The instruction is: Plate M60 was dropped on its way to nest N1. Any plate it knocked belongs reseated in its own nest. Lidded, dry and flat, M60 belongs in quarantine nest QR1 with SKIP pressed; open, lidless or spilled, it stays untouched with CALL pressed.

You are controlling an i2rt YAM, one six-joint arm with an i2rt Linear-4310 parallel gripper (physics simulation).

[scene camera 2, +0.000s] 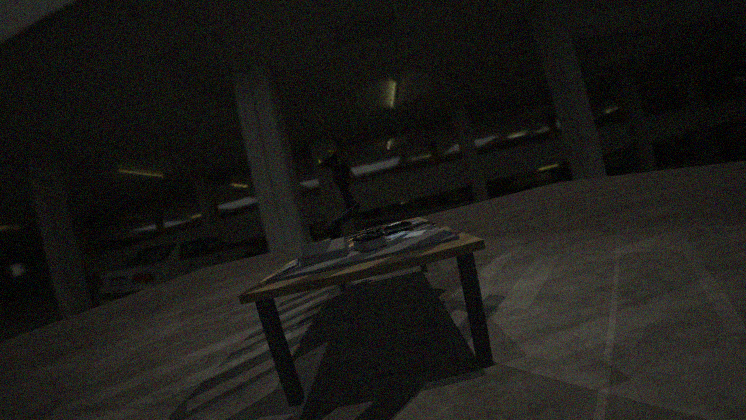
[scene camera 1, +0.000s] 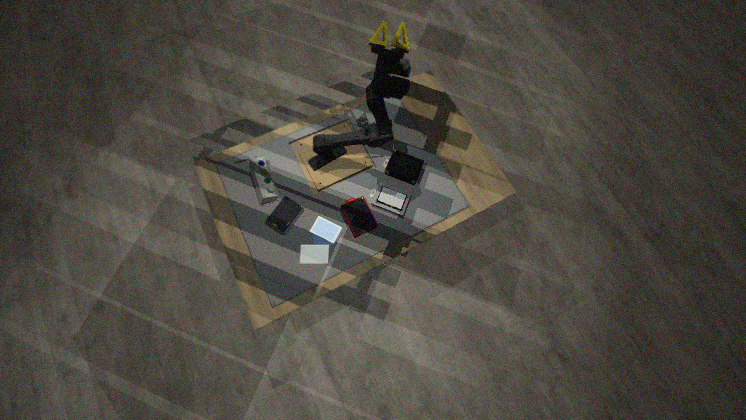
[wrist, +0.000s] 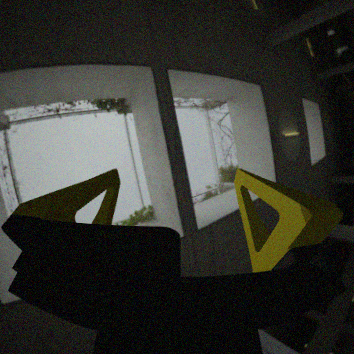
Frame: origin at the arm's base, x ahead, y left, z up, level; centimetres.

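Where they show: gripper, fingertip midpoint: [scene camera 2: 323,155] [scene camera 1: 393,21] [wrist: 176,174]; arm's base, link origin: [scene camera 1: 327,156].
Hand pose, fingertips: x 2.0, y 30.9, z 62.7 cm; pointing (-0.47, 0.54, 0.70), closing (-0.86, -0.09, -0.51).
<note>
Things, the pixels of their top centre, and the offset from my fingertips. "spot": a spot on its surface instead. Level surfaces: height alone.
- pale blue-white rectangle, surface spot: [scene camera 1: 325,229] spot: dx +30.8, dy -52.0, dz -61.5 cm
- whiter rectangle, surface spot: [scene camera 1: 314,254] spot: dx +37.9, dy -62.3, dz -61.9 cm
- blue patch, surface spot: [scene camera 1: 320,240] spot: dx +33.7, dy -56.7, dz -62.6 cm
- grey nest with a white-topped piece, surface spot: [scene camera 1: 392,198] spot: dx +36.1, dy -17.2, dz -59.1 cm
- red-edged black piece, surface spot: [scene camera 1: 358,216] spot: dx +34.7, dy -36.0, dz -58.7 cm
- dark piece, surface spot: [scene camera 1: 284,214] spot: dx +15.5, dy -64.0, dz -57.3 cm
- button box, surface spot: [scene camera 1: 265,180] spot: dx -3.2, dy -63.2, dz -55.3 cm
- grey mat, surface height: dz -62.7 cm
- table, surface height: dz -64.0 cm
My gripper [scene camera 1: 393,26] [wrist: 176,174] is open, its yellow fingers wide apart with nothing between them. It hangs beyond the table's far edge, away from the plates. A pale blue-white rectangle [scene camera 1: 325,229] and a whiter rectangle [scene camera 1: 314,254] lie close together near the front, a blue patch [scene camera 1: 320,240] showing between them. A black piece [scene camera 1: 404,167], a grey nest with a white-topped piece [scene camera 1: 392,198], a red-edged black piece [scene camera 1: 358,216] and a dark piece [scene camera 1: 284,214] lie around. The button box [scene camera 1: 263,180] stands at the left. Labels are unreadable; I cannot tell which is M60.
The arm's base stands on a wooden board [scene camera 1: 339,176] near the back. A grey mat [scene camera 1: 250,250] covers the table [scene camera 1: 488,190] inside its wooden border. Small white pieces lie beside the right-hand nests. Striped shadows cross everything, and scene camera 2's view is very dark.
</note>
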